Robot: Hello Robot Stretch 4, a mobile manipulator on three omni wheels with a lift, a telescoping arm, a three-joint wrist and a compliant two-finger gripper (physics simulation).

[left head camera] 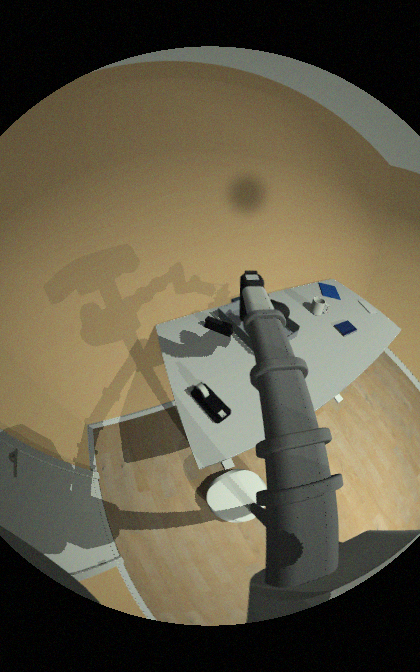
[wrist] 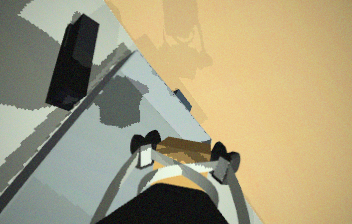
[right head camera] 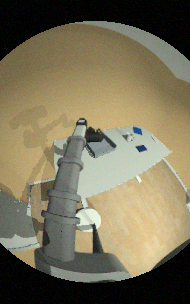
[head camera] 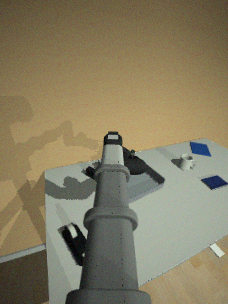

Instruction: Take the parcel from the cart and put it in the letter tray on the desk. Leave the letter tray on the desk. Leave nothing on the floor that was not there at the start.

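Frame: origin at the robot's base, x back, y left, z down, level; centimetres.
Seen in the pictures: gripper, fingertip midpoint: (wrist: 184,148); robot's base, origin of the base link: (right head camera: 87,219).
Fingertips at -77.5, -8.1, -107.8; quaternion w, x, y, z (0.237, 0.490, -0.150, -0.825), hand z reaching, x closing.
Offsets run from my fingertips to a thing's top centre, as dx, dy, dz. "pt": to the spot under its first point. Level surfaces: height alone.
My gripper (wrist: 184,148) is shut on the brown parcel @[+2.3, -1.4, -4.8] (wrist: 184,145), which sits between the fingertips in the wrist view. The parcel is held above the grey letter tray @[-2.8, -2.1, +9.1] (head camera: 145,188) (left head camera: 292,328) (right head camera: 102,146) (wrist: 75,160), overlapping the tray's wall on the wall side in that view; its exact height is hard to tell. A shadow falls on the tray's floor. The tray lies on the pale desk @[dz +15.6] (head camera: 175,215) (left head camera: 240,395) (right head camera: 115,172), near the edge by the wall. In the head view the arm hides the fingertips and parcel. The cart cannot be made out.
A black block @[-1.0, +17.8, +10.2] (left head camera: 218,326) (wrist: 75,62) stands beside the tray. A black and white device @[+38.8, +21.1, +8.6] (head camera: 75,242) (left head camera: 211,402) lies nearer on the desk. A white mug @[pt -10.5, -41.0, +8.9] (head camera: 186,162) (left head camera: 318,305) and two blue items are right of the tray. A round white stool (left head camera: 232,492) (right head camera: 89,220) stands before the desk.
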